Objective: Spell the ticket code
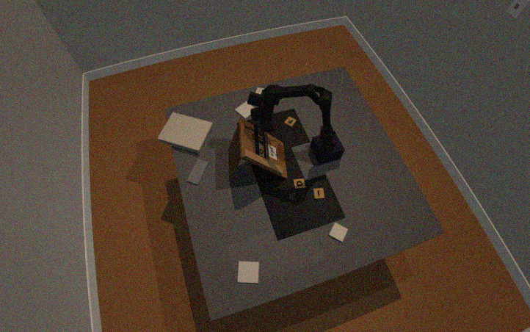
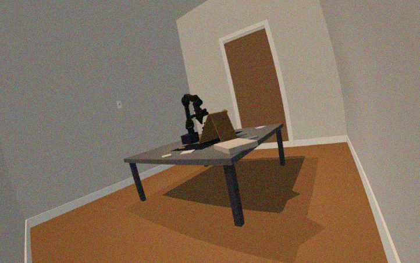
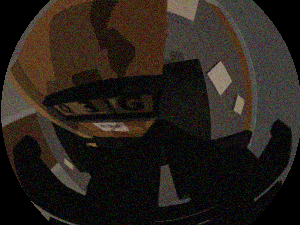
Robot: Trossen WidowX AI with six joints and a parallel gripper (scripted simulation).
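My gripper tip is 1 cm past the white ticket, 12 cm to the right of it and 10 cm above it. Also, from my gripper tip: black mat (11 cm behind, 19 cm to the left, 19 cm below); then grey slab (41 cm ahead, 5 cm to the left, 19 cm below); then letter tile (22 cm behind, 10 cm to the right, 18 cm below).
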